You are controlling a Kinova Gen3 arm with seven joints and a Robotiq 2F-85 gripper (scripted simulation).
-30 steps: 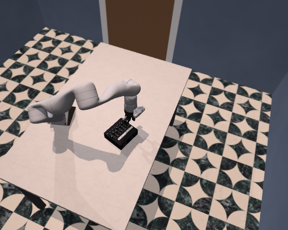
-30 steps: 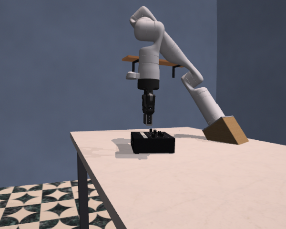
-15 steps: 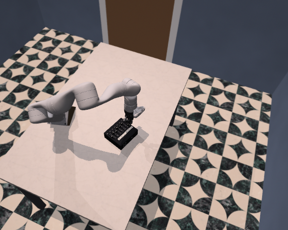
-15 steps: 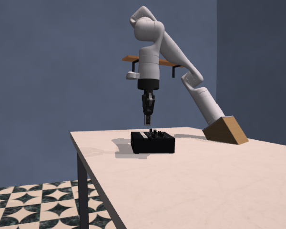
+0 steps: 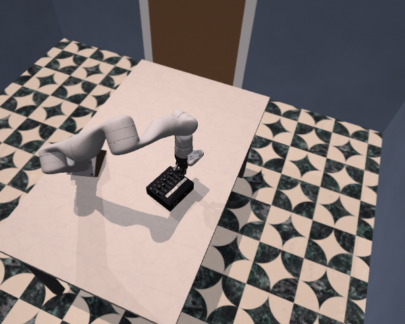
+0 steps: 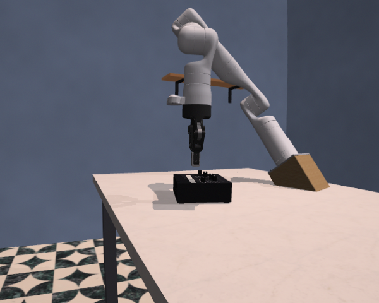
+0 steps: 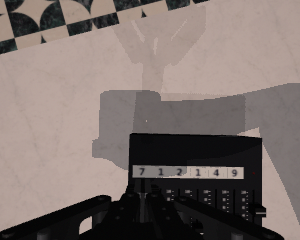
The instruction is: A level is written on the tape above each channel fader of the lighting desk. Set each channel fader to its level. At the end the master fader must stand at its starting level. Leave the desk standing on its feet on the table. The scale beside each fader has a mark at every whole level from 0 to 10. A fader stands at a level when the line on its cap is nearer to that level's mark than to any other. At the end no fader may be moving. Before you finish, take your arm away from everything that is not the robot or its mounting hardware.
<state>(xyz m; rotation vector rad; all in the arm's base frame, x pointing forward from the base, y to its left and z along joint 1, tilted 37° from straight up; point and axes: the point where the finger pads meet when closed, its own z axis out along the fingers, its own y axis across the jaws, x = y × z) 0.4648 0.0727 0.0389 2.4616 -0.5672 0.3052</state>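
Right now my hand is 20 mm past the channel 1 cap, 10 mm to the right of it and 50 mm above it. From my hand the other things lie so: channel 2 cap (60 mm behind, 10 mm to the left, 50 mm below); then channel 4 cap (80 mm behind, 30 mm to the right, 50 mm below); then channel 3 cap (70 mm behind, 10 mm to the right, 50 mm below).
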